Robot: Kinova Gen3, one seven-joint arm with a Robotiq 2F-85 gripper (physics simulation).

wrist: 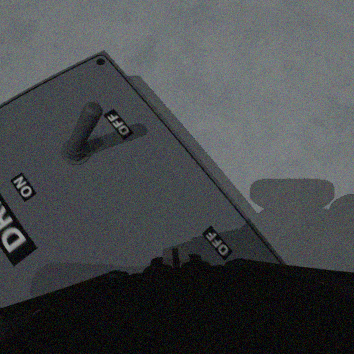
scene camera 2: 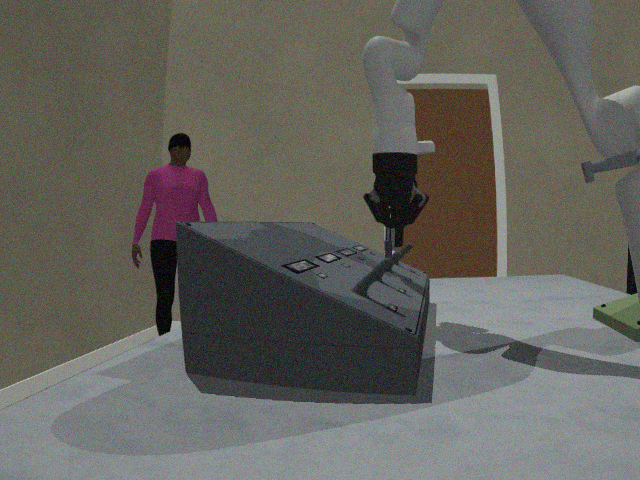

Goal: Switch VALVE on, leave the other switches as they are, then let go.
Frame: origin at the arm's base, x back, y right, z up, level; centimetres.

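Where they show: gripper, fingertip midpoint: (wrist: 175,263) (scene camera 2: 394,250).
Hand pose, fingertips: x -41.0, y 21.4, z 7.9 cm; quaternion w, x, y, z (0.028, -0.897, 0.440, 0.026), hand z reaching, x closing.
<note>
Things, the pixels of their top centre, and the offset from my fingertips. "spot": a spot on its surface instead.
- dark lever at its top centre: (scene camera 2: 374,257) dx -7.2, dy -24.5, dz +0.7 cm
- partly visible label starting DR at a spot on its surface: (wrist: 16,240) spot: dx -4.9, dy +9.5, dz -0.2 cm
The sloped grey switch panel (scene camera 2: 289,330) (wrist: 130,200) stands on the table. My gripper (scene camera 2: 395,241) (wrist: 175,263) is shut and empty, pointing down over the panel's lower part. In the scene view, a dark lever (scene camera 2: 382,271) slants up from the near side of the panel, and a thin upright shape beside the fingertips may be another lever. In the wrist view, a lever (wrist: 86,131) by a partly visible label starting "DR" (wrist: 16,240) leans toward its OFF mark (wrist: 119,124). Another OFF mark (wrist: 217,243) lies near my fingers. The VALVE name does not show, and its switch position cannot be told.
Several small square displays, one of them a near display (scene camera 2: 300,266), sit higher on the panel. A green block (scene camera 2: 620,315) is at the right, by the arm's base. A person in a pink top (scene camera 2: 178,196) stands behind the panel at the left. A brown door (scene camera 2: 454,180) is behind the arm.
</note>
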